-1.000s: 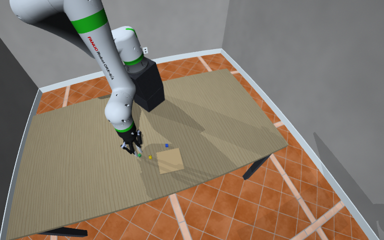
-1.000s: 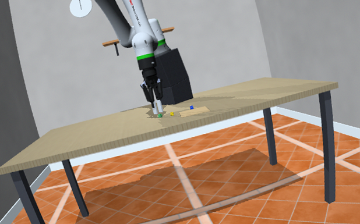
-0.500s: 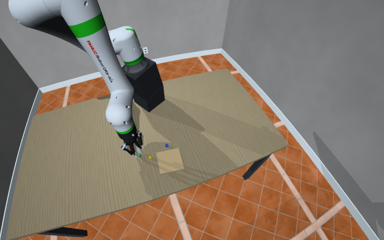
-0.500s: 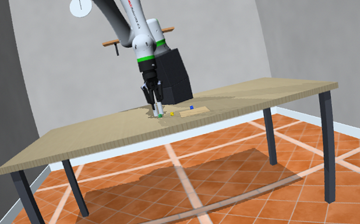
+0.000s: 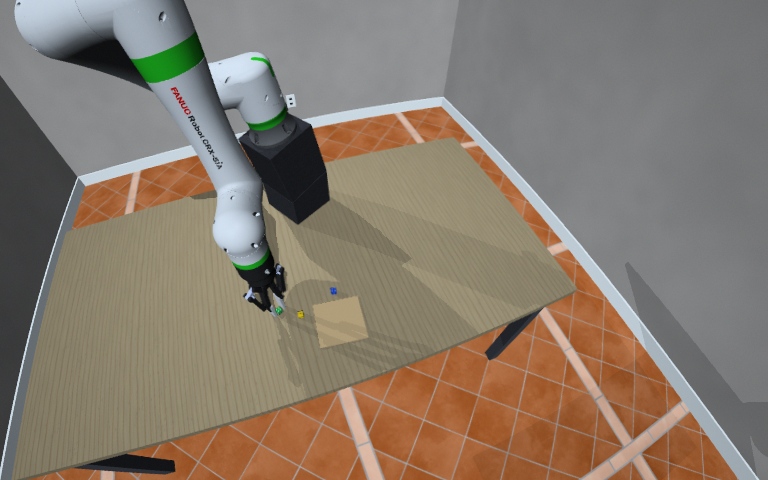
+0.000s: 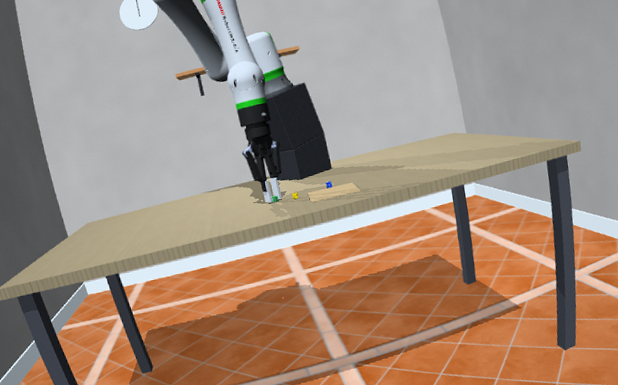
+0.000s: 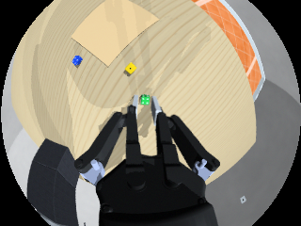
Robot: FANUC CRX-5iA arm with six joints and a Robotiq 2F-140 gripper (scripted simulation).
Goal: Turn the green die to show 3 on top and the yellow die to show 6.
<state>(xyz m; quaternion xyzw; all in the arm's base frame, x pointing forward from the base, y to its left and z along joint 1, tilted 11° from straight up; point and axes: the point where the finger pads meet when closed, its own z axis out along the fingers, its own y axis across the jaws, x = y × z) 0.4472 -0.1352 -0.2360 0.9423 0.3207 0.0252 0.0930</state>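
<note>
Right now the green die is 3 cm below my hand. Round my hand: tan mat: 8 cm ahead, 17 cm to the left, 4 cm below; blue die: 2 cm behind, 18 cm to the left, 3 cm below; yellow die: 3 cm ahead, 7 cm to the left, 3 cm below.
</note>
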